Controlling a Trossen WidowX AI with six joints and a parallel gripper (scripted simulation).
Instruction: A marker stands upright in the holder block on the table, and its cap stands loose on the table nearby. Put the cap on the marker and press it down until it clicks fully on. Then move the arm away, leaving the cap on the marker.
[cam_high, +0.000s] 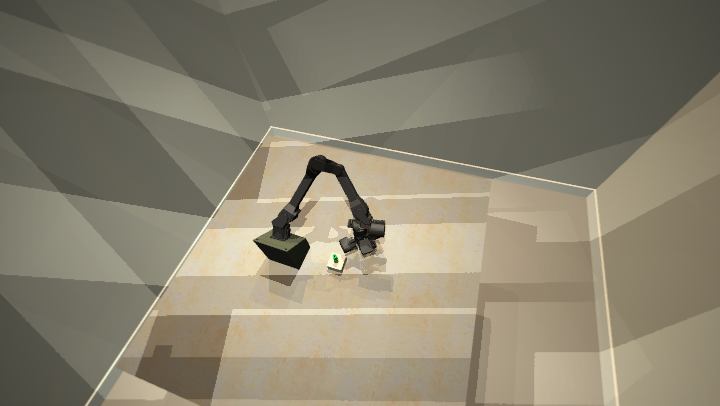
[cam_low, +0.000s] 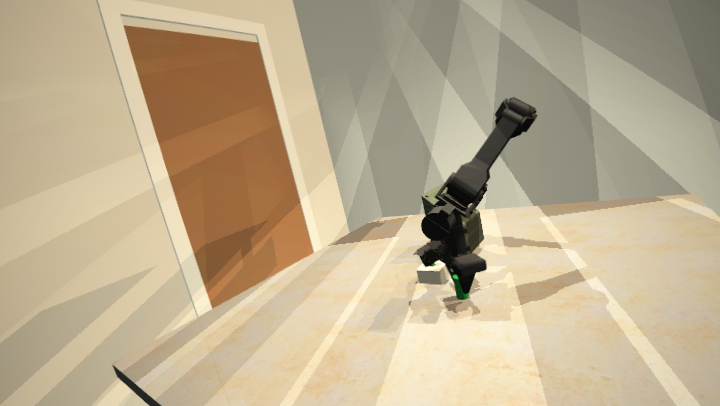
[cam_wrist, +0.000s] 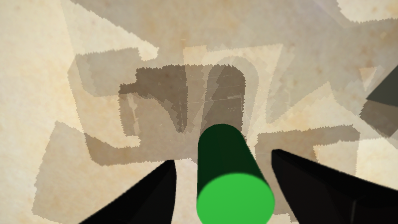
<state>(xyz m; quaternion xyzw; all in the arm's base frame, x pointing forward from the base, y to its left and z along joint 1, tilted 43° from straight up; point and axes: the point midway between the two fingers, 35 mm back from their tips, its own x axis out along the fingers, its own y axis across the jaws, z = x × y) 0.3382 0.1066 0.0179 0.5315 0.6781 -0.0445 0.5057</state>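
My gripper tip is now 9 cm past the white holder block and 10 cm to the left of it. Also, from my gripper tip: green cap 1 cm above.
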